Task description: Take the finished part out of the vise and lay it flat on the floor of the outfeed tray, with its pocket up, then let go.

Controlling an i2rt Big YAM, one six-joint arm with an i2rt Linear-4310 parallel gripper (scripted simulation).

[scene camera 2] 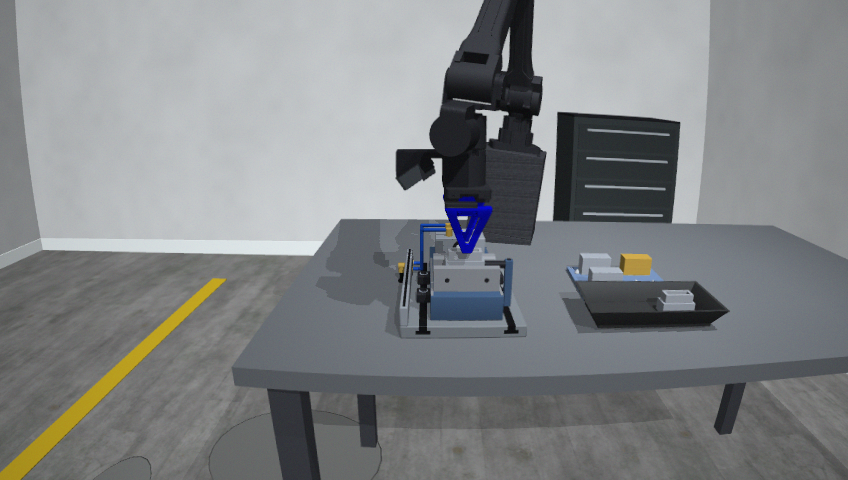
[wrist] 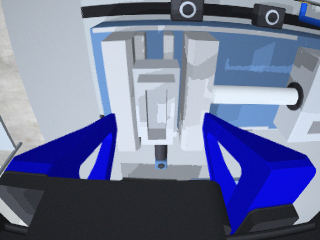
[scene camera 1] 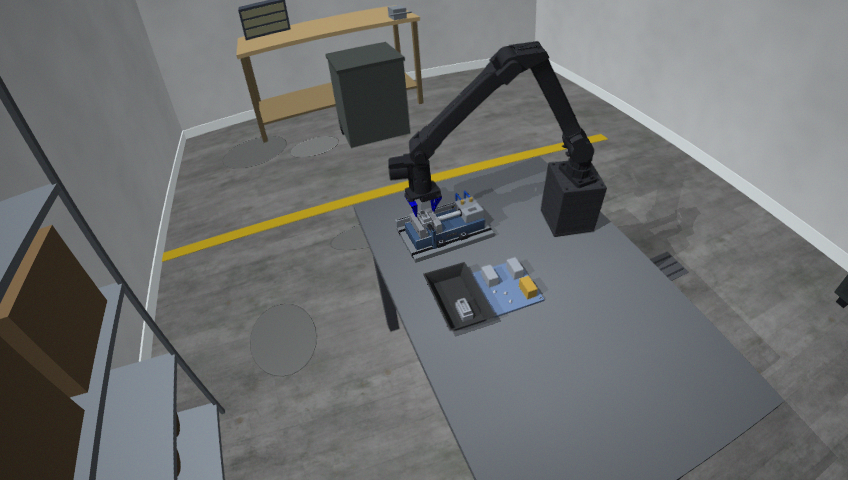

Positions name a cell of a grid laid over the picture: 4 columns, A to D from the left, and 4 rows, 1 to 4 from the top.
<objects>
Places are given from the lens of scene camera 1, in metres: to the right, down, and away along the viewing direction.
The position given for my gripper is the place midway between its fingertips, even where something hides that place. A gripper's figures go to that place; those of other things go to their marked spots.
my gripper (scene camera 1: C2): 0.00, -0.09, 1.49
blue plate (scene camera 1: C3): 0.23, 0.19, 1.32
blue vise (scene camera 1: C2): 0.11, -0.06, 1.53
The marked spots on the blue vise and the blue plate are 0.35 m apart.
</objects>
